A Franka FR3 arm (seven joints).
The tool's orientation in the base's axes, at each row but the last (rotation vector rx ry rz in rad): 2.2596, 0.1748, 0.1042; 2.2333, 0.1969, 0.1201; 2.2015, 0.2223, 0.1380; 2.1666, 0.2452, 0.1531; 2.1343, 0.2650, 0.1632
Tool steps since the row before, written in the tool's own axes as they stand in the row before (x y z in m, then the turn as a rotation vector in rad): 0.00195, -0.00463, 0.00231, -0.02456, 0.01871, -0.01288; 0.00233, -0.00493, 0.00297, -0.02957, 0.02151, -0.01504; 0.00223, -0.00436, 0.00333, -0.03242, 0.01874, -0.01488; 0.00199, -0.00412, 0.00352, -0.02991, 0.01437, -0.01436; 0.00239, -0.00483, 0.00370, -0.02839, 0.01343, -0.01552
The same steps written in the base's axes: 0.00181, 0.00150, -0.00501, -0.02426, -0.00605, 0.02222; 0.00226, 0.00116, -0.00567, -0.02924, -0.00702, 0.02567; 0.00230, 0.00042, -0.00544, -0.03230, -0.00612, 0.02330; 0.00216, -0.00005, -0.00535, -0.03028, -0.00351, 0.01945; 0.00251, 0.00016, -0.00603, -0.02918, -0.00169, 0.01932
